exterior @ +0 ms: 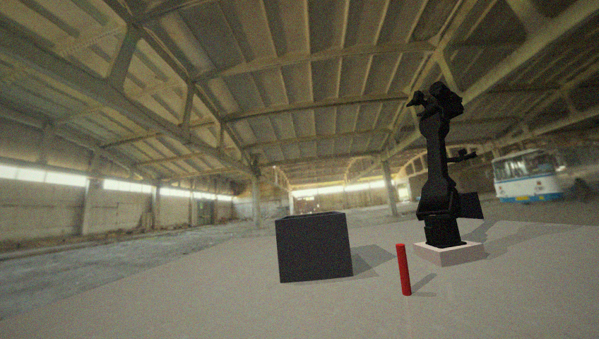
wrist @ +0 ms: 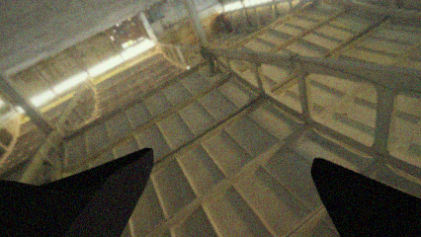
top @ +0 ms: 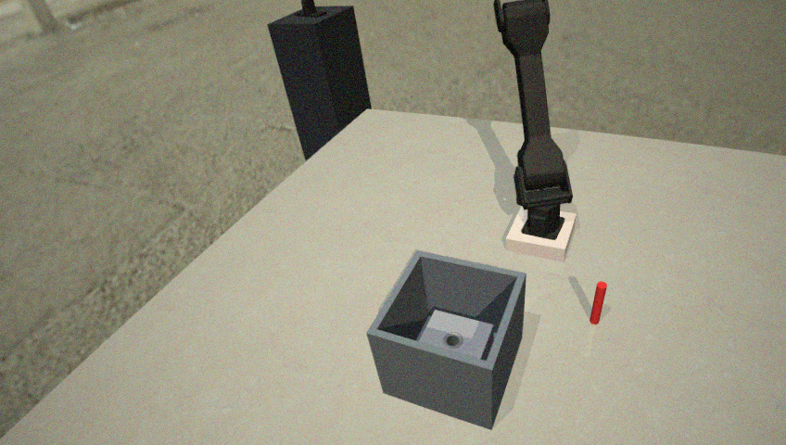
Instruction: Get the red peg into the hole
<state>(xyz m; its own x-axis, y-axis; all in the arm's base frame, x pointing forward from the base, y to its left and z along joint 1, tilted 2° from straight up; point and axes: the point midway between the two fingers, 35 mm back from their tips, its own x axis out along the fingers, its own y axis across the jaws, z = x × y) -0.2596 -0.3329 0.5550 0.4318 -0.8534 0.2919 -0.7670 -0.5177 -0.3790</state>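
Right now my gripper tip is 400 mm short of the red peg, 510 mm to the right of it and 540 mm above it. From my gripper tip the other things lie so: pale plate: 560 mm ahead, 350 mm to the left, 540 mm below.
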